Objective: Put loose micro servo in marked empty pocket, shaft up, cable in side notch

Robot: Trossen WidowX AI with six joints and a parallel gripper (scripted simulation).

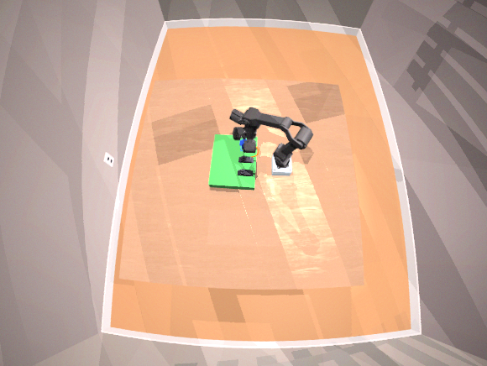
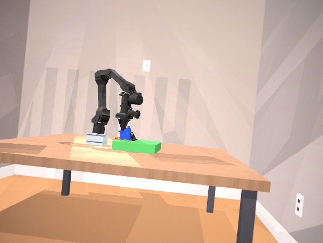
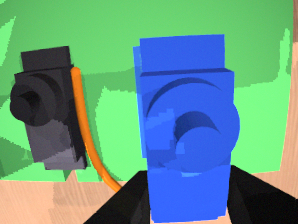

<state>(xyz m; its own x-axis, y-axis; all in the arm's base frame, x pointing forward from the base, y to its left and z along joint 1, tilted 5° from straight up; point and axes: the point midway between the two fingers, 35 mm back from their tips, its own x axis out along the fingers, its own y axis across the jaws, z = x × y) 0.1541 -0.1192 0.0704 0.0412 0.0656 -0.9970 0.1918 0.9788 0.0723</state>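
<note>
Now: the green deck 140 mm ahead of my gripper tip, 80 mm below it and 50 mm to the left of it.
</note>
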